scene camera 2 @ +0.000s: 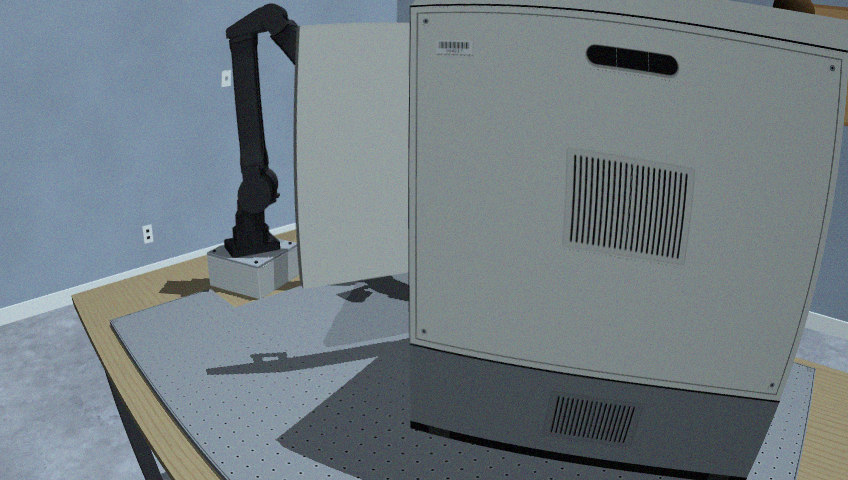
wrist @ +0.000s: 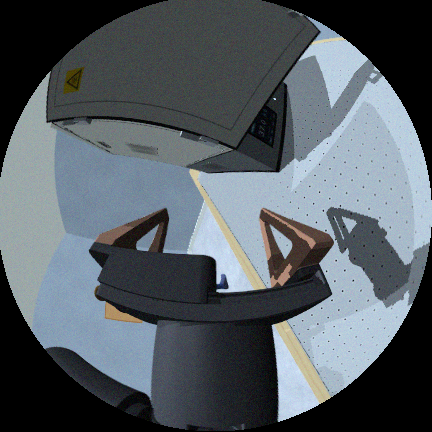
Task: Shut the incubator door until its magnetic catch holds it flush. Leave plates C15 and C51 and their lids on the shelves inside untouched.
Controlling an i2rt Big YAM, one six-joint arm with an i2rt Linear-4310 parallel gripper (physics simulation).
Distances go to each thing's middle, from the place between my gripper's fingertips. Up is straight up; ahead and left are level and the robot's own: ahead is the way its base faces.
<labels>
Right now the incubator door (scene camera 2: 351, 90) is 20 cm to the right of my hand, 14 cm above it and 9 cm ahead of it.
</labels>
